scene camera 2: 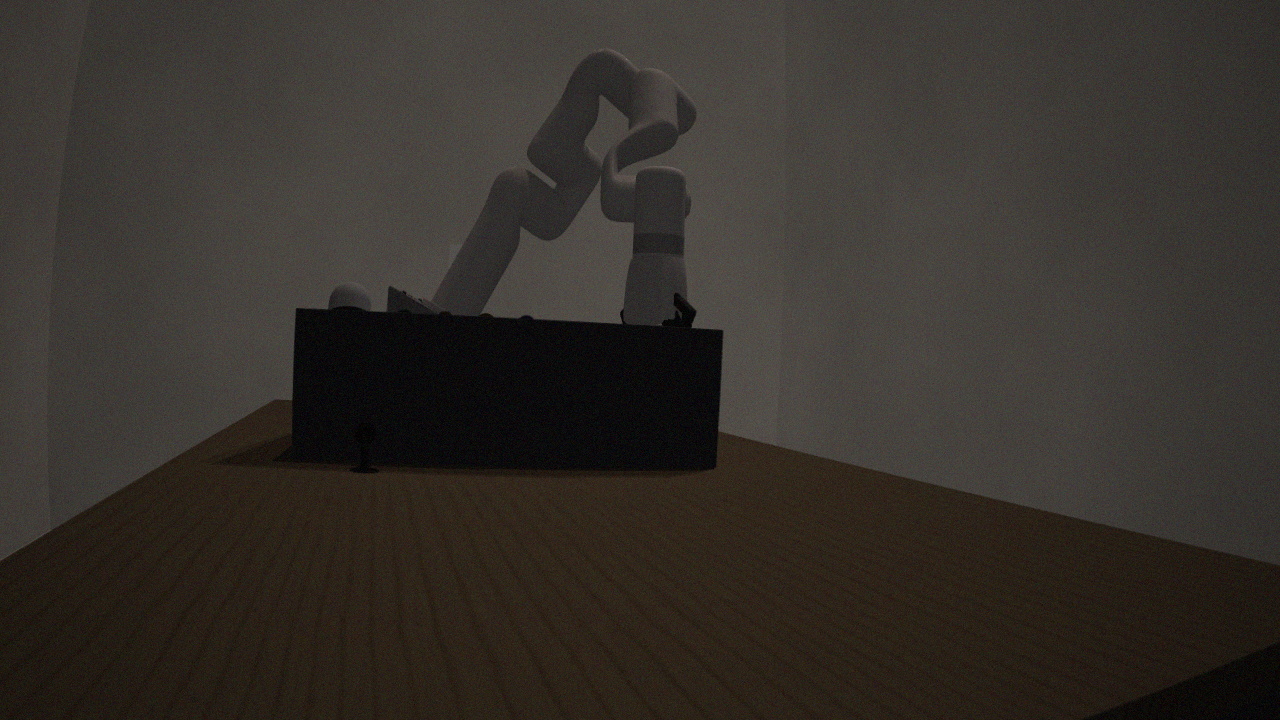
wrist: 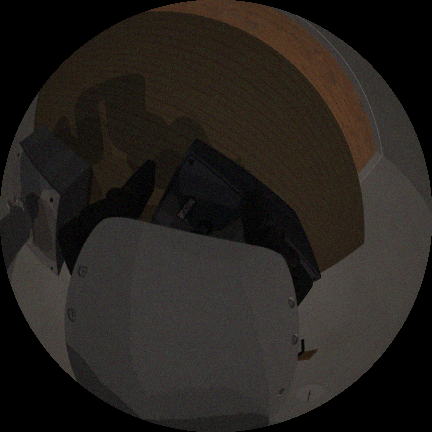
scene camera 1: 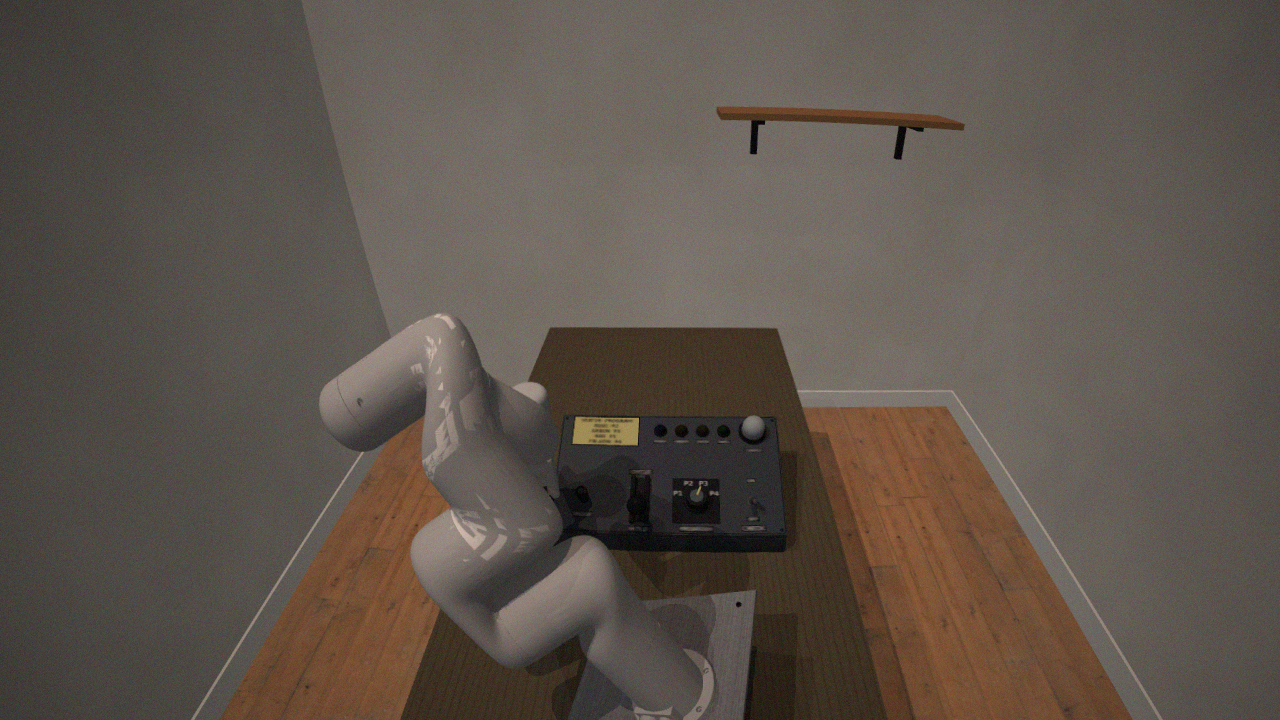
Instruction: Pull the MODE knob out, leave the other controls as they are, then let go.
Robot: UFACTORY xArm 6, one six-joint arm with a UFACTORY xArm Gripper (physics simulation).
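Frame: origin at the arm's base, x ahead, y left, z up, level; metres.
Where they show: gripper, between the fingertips: [wrist: 201, 186]; arm's base, origin of its link: [scene camera 1: 674, 691].
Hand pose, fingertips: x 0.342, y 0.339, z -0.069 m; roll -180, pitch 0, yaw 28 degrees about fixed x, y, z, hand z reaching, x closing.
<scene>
Each offset is from my fingertips to the top centre of the thing. "spot": to the spot under its first point.
A small black knob @(dx +0.050, dy -0.058, dz +0.021 m) [scene camera 1: 581, 493] [wrist: 204, 226] stands at the near left of the dark control panel [scene camera 1: 608, 465] [scene camera 2: 501, 394]; its label is too small to read, so I cannot confirm that it is MODE. In the wrist view the gripper body partly covers it. How far out it stands is unclear. My gripper [scene camera 2: 653, 317] [wrist: 201, 186] is open, low over the panel's left end, with its black fingers spread to either side of the knob and nothing held. In scene camera 1 the arm hides most of the gripper.
The panel also bears a black lever @(dx +0.016, dy -0.187, dz +0.051 m) [scene camera 1: 637, 503], a P1–P4 selector @(dx +0.096, dy -0.294, dz +0.014 m) [scene camera 1: 696, 497], a toggle switch [scene camera 1: 756, 506], several small round buttons or lamps, a white dome @(spot: dx +0.246, dy -0.390, dz +0.074 m) [scene camera 1: 752, 428] and a yellow card @(dx +0.210, dy -0.062, dz +0.052 m) [scene camera 1: 605, 431]. The arm's metal base plate [scene camera 1: 733, 626] lies in front. A wall shelf [scene camera 1: 836, 116] hangs behind.
</scene>
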